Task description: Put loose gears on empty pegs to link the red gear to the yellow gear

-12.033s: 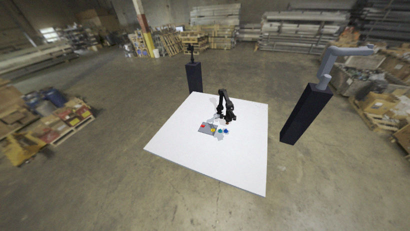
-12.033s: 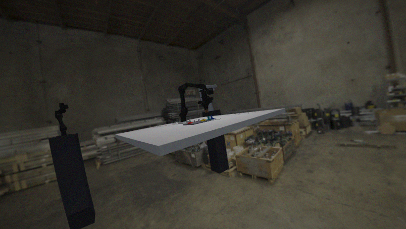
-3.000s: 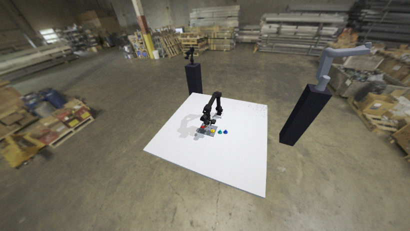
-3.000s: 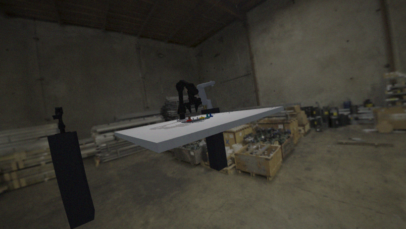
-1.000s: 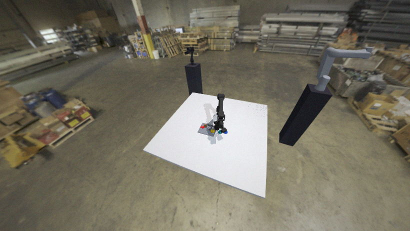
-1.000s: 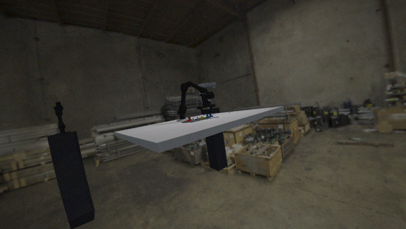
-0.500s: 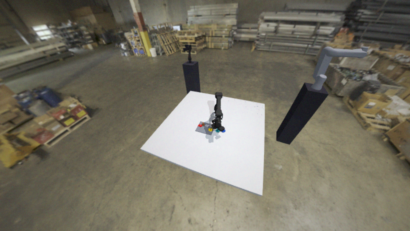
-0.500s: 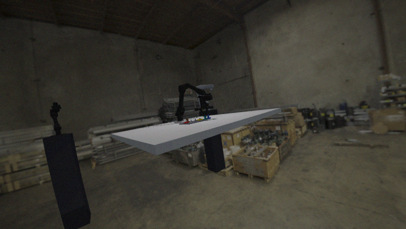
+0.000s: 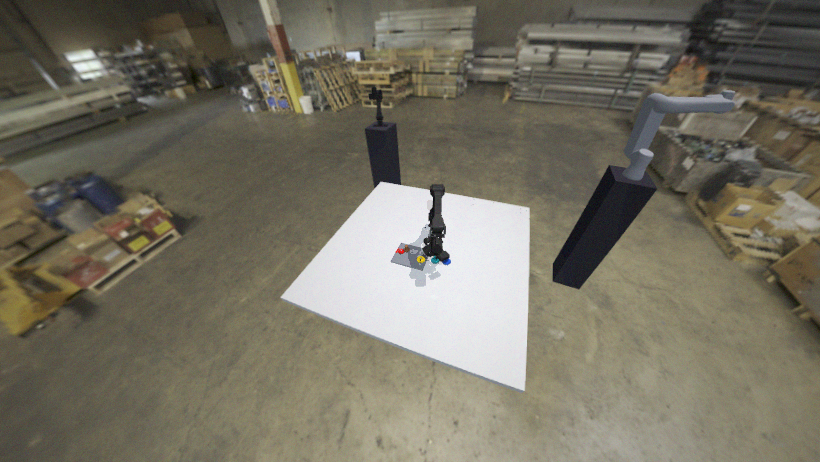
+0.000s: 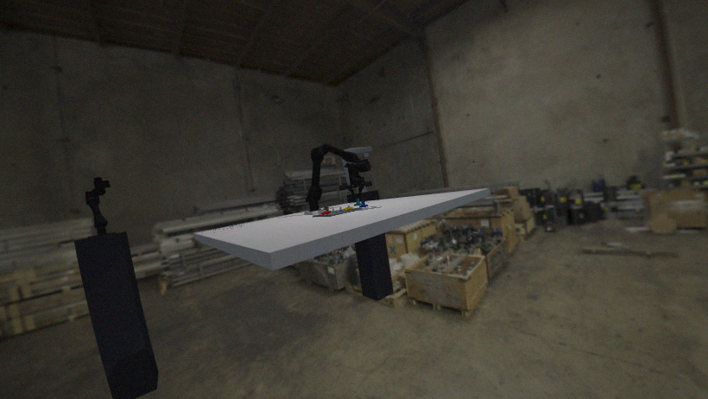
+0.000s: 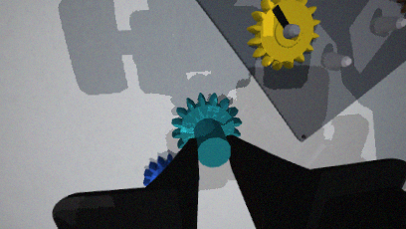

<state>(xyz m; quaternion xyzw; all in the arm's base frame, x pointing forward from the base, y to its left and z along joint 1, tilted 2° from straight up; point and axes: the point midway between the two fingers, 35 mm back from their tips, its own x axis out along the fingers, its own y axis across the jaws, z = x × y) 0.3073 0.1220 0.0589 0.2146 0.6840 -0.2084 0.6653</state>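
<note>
My gripper tip is 200 mm to the left of the brown gear, 20 mm past it and 20 mm above it. Also, from my gripper tip: teal gear 10 mm below; then yellow gear 90 mm to the right, 30 mm below, 20 mm ahead; then blue gear 60 mm to the left, 30 mm below, 30 mm behind.
</note>
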